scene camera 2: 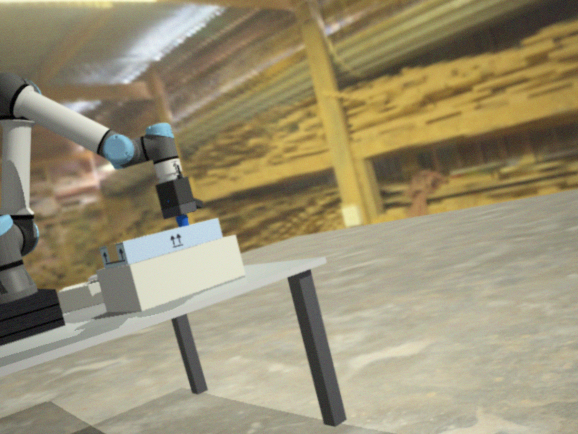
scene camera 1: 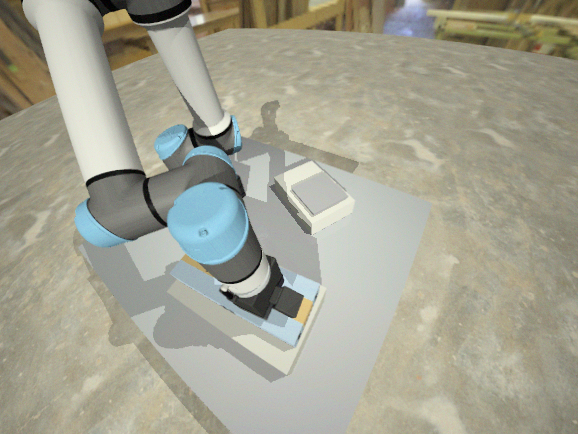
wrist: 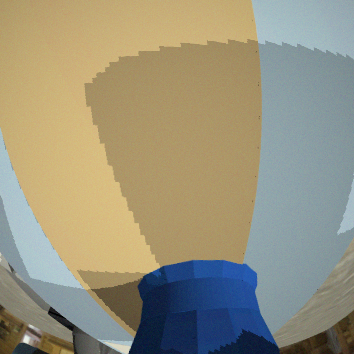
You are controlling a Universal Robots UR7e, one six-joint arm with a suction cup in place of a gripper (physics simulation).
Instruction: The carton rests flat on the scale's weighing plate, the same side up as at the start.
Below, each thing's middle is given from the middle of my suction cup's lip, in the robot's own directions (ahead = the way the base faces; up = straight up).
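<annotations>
Counted from my suction cup, the scale (scene camera 1: 318, 201) is 50 mm behind, 450 mm to the left and 150 mm below. My suction cup itself is 80 mm past the cream block (scene camera 2: 139, 286), 10 mm to the right of the block and 130 mm above it.
</annotations>
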